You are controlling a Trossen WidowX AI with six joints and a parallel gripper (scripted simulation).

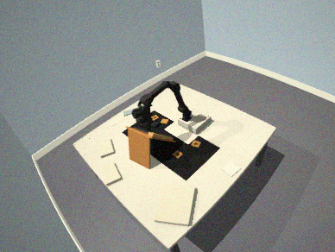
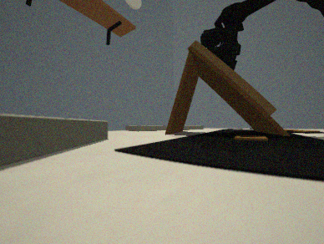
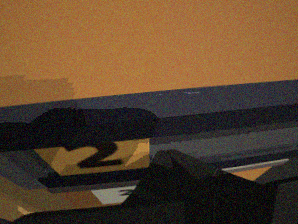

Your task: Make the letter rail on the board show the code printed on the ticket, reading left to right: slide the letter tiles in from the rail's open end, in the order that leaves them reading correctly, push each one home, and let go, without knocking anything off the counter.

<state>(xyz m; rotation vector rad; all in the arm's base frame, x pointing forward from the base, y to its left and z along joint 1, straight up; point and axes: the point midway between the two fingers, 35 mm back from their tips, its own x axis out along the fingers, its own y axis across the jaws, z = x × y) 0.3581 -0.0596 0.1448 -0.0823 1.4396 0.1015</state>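
My gripper tip is 4 cm to the right of the letter tile and 1 cm above it. From my gripper tip the other things lie so: grey-blue piece 22 cm behind, 51 cm to the right, 17 cm below; then black mat 16 cm behind, 5 cm to the left, 17 cm below; then white ticket 6 cm behind, 1 cm to the left, 9 cm below.
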